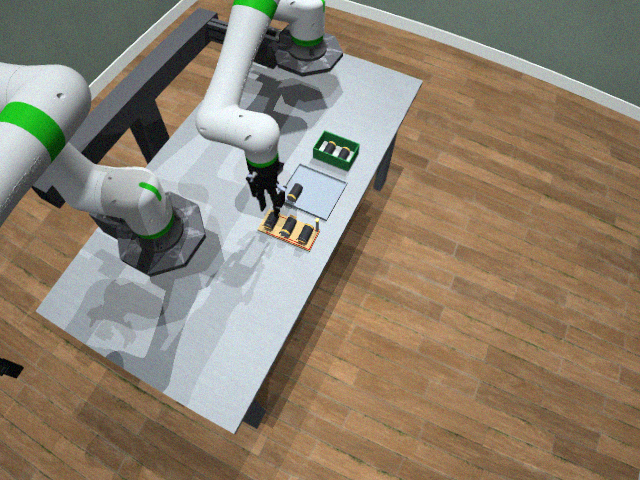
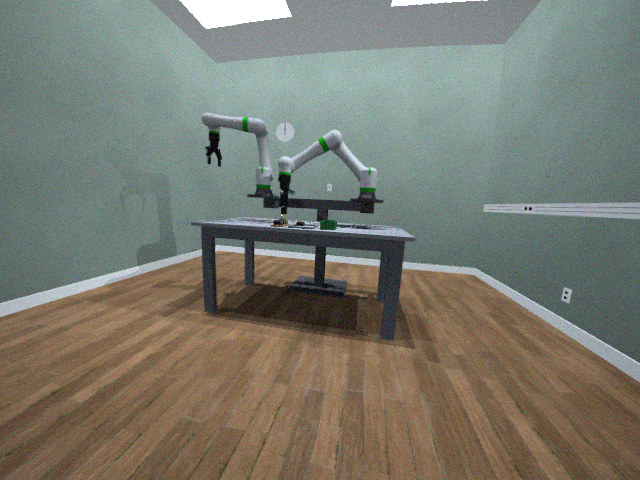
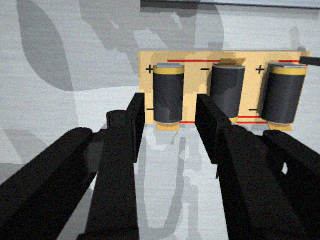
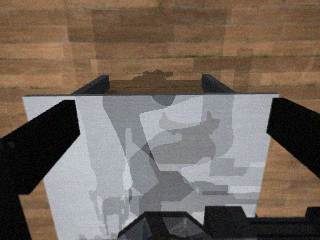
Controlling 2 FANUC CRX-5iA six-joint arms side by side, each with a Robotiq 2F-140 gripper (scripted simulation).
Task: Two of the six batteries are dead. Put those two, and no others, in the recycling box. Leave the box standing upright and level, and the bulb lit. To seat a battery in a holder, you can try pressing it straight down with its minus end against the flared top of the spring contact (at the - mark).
Observation:
I see my left gripper, my right gripper, a green recycling box and a tray.
My left gripper also shows in image 3.

